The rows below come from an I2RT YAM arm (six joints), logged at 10 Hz.
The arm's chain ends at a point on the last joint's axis. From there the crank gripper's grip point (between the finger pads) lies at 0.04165 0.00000 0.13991 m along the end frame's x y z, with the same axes.
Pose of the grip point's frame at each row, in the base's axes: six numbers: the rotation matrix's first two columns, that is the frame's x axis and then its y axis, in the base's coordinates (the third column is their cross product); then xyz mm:
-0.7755 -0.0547 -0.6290 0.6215 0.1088 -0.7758 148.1 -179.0 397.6
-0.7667 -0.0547 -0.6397 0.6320 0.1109 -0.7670 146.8 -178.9 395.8
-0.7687 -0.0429 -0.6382 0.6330 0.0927 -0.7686 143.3 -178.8 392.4
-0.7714 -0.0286 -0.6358 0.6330 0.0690 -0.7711 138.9 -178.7 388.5
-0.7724 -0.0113 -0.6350 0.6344 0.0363 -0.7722 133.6 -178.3 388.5
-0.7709 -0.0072 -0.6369 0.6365 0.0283 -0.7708 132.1 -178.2 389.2
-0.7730 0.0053 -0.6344 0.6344 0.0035 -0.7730 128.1 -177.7 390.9
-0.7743 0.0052 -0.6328 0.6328 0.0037 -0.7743 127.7 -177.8 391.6
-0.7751 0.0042 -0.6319 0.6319 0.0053 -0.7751 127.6 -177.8 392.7
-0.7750 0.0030 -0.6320 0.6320 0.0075 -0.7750 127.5 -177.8 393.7
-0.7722 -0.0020 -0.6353 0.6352 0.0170 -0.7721 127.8 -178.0 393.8
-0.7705 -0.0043 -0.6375 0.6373 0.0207 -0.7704 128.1 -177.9 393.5
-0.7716 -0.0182 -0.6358 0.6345 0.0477 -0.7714 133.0 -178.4 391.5
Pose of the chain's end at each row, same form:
-0.7755 -0.0547 -0.6290 0.6215 0.1088 -0.7758 164.9 -37.9 430.8
-0.7667 -0.0547 -0.6397 0.6320 0.1109 -0.7670 162.9 -37.8 429.5
-0.7687 -0.0429 -0.6382 0.6330 0.0927 -0.7686 162.4 -37.8 425.2
-0.7714 -0.0286 -0.6358 0.6330 0.0690 -0.7711 161.8 -38.0 419.9
-0.7724 -0.0113 -0.6350 0.6344 0.0363 -0.7722 161.3 -38.0 417.9
-0.7709 -0.0072 -0.6369 0.6365 0.0283 -0.7708 160.9 -38.0 418.1
-0.7730 0.0053 -0.6344 0.6344 0.0035 -0.7730 160.6 -38.0 418.2
-0.7743 0.0052 -0.6328 0.6328 0.0037 -0.7743 160.2 -38.1 418.8
-0.7751 0.0042 -0.6319 0.6319 0.0053 -0.7751 159.9 -38.1 420.0
-0.7750 0.0030 -0.6320 0.6320 0.0075 -0.7750 159.4 -38.0 421.1
-0.7722 -0.0020 -0.6353 0.6352 0.0170 -0.7721 158.2 -38.0 421.9
-0.7705 -0.0043 -0.6375 0.6373 0.0207 -0.7704 157.9 -37.8 421.9
-0.7716 -0.0182 -0.6358 0.6345 0.0477 -0.7714 158.9 -37.9 421.5

